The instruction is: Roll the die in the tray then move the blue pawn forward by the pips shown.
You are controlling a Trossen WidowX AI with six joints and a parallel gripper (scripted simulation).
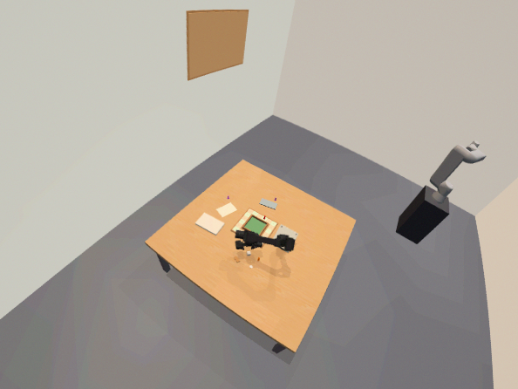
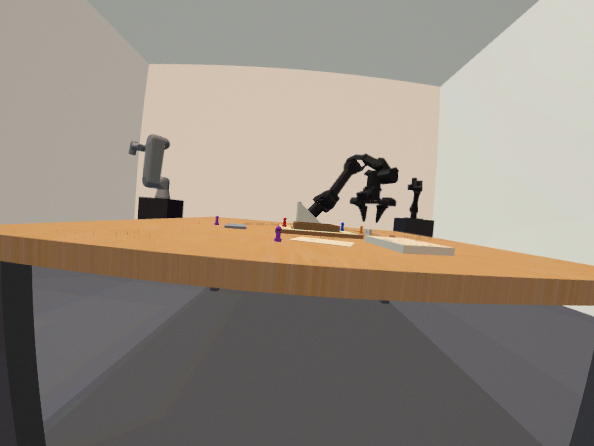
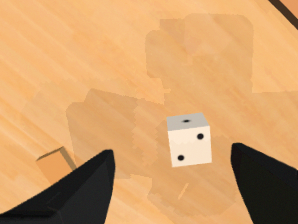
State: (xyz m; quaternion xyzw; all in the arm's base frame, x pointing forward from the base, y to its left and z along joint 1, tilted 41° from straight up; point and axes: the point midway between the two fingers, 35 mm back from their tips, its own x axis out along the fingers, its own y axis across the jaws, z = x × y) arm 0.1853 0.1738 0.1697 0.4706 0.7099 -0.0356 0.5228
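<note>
The white die lies 20 mm behind my gripper tip and 40 mm below it. The rest, counted from my gripper tip: blue pawn: 50 mm ahead, 130 mm to the right, 30 mm below; then green tray: 80 mm ahead, 240 mm to the right, 50 mm below; then orange pawn: 100 mm behind, 10 mm to the right, 40 mm below.
</note>
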